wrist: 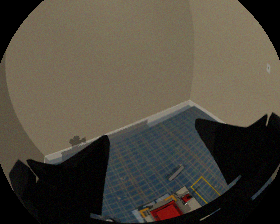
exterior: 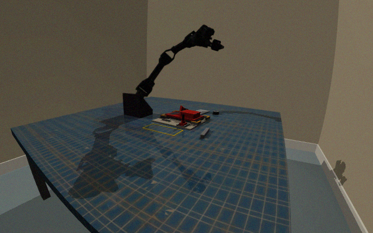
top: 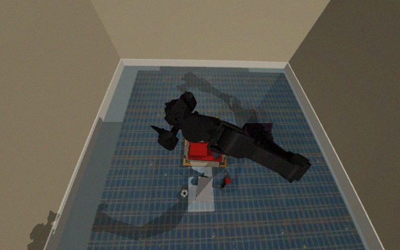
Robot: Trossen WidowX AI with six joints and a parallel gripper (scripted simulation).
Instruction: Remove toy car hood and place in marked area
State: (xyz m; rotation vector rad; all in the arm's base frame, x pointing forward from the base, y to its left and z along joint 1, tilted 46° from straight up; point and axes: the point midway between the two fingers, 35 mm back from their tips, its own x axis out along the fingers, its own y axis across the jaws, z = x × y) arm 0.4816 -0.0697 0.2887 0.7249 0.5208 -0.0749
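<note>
Now: the hood 14 cm behind my gripper tip, 2 cm to the right of it and 37 cm below it. From my gripper tip the other things lie so: grey bar: 4 cm ahead, 16 cm to the right, 40 cm below.
</note>
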